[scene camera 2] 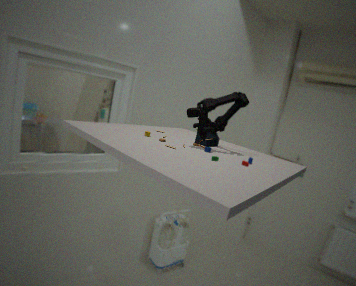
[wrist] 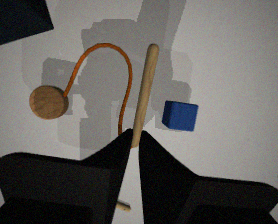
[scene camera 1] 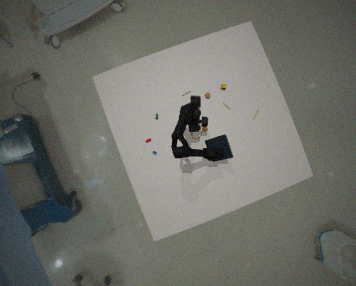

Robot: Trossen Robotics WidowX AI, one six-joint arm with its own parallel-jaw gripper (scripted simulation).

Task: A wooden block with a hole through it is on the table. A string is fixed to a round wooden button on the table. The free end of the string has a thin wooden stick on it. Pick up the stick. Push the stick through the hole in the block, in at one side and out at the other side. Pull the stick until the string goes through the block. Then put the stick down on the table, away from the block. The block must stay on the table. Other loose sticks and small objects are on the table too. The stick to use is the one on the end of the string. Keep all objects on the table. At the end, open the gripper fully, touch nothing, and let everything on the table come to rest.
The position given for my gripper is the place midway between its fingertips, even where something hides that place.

Observation:
I see my gripper point(wrist: 136, 134), a thin wooden stick point(wrist: 152, 54) and a blue cube point(wrist: 177, 115).

